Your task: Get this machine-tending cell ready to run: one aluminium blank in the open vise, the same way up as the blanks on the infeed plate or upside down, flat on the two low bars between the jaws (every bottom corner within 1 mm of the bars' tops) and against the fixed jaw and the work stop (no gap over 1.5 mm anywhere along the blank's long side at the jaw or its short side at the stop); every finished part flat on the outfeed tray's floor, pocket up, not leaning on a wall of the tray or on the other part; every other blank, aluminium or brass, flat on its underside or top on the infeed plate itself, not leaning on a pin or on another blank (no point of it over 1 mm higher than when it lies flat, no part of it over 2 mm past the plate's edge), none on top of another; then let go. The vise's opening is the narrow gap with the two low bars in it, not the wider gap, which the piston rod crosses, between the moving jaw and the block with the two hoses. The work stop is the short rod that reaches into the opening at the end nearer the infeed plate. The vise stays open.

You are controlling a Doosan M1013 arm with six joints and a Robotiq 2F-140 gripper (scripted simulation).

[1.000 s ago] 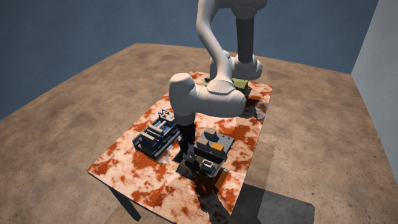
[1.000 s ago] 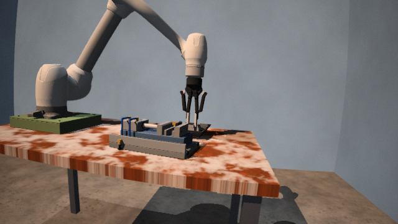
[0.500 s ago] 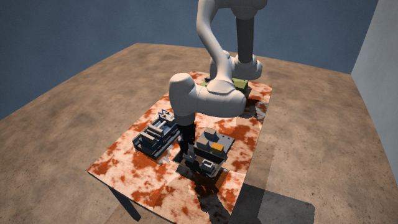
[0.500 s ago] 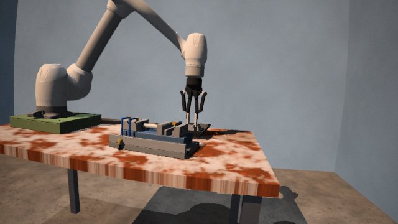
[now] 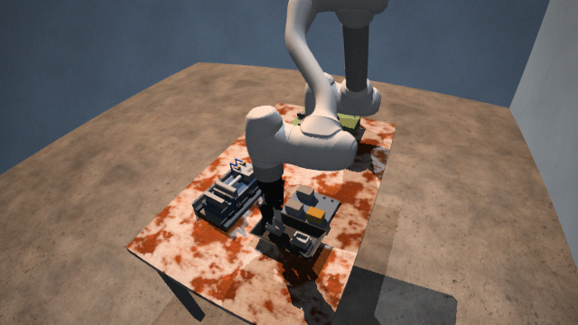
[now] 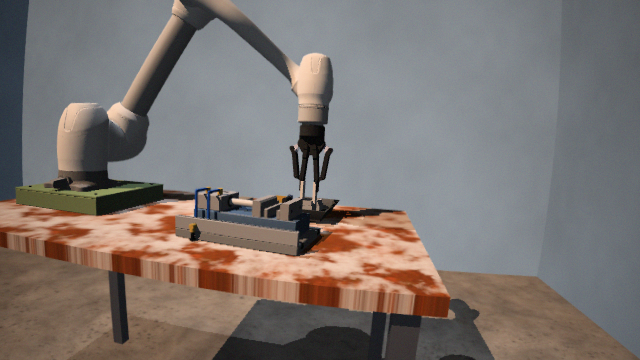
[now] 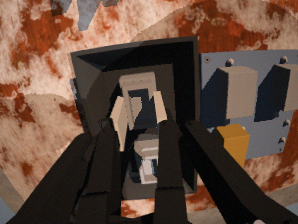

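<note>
Right now the aluminium blank is 120 mm behind my hand, 60 mm below it and 10 mm to the left of it. The rest, counted from my hand: brass blank (120 mm behind, 100 mm to the left, 60 mm below); infeed plate (170 mm behind, 80 mm below, 60 mm to the left); vise (250 mm to the right, 90 mm behind, 40 mm below).
</note>
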